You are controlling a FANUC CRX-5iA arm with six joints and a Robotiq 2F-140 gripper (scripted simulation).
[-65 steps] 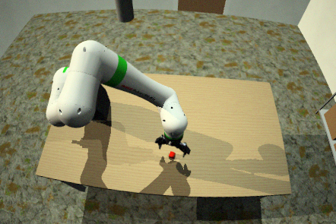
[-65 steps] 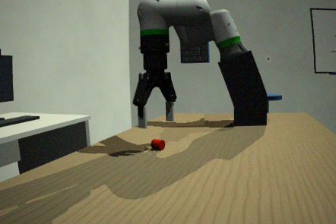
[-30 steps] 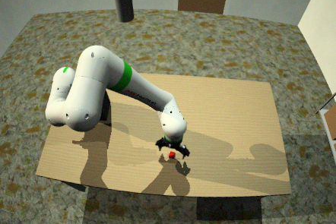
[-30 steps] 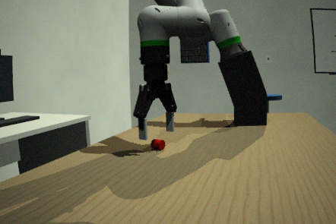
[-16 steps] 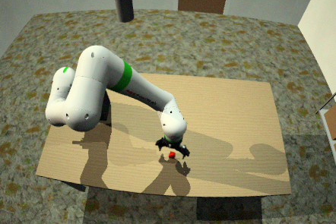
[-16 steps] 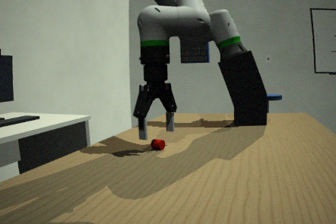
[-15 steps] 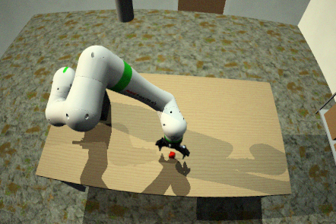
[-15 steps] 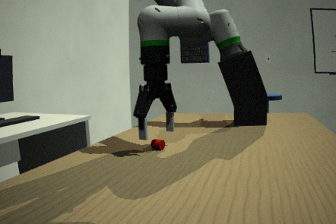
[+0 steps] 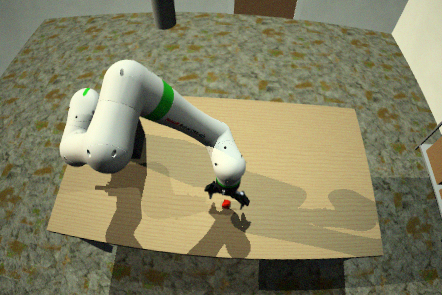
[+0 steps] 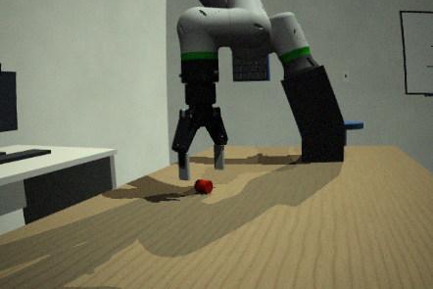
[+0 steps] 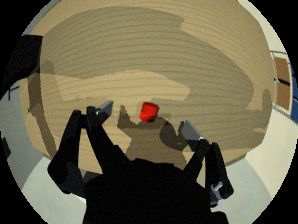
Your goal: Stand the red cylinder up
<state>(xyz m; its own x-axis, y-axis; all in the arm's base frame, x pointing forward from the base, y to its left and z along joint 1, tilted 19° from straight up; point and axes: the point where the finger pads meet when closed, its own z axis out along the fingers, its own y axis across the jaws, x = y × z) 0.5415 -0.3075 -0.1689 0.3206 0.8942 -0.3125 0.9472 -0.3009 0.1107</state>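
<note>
Now: hand 4 cm above the red short cylinder.
</note>
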